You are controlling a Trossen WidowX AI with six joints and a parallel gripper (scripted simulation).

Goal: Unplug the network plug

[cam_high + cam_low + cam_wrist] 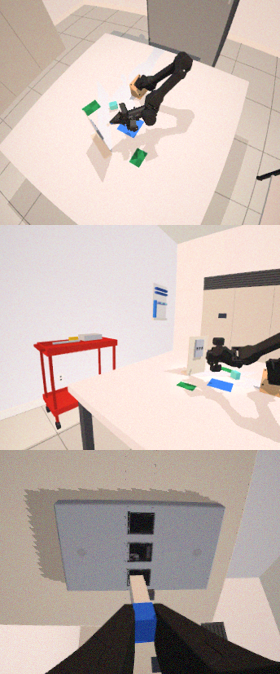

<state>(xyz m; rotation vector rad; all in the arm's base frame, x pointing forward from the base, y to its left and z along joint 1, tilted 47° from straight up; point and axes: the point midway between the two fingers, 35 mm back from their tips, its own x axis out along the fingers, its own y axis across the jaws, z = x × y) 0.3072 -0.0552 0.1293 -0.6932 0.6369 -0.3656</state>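
My gripper tip is 100 mm past the blue marked square, 40 mm to the right of it and 170 mm above it. From my gripper tip the other things lie so: network plug (right at my gripper tip); grey upright panel (70 mm ahead, 40 mm to the right, 60 mm below).
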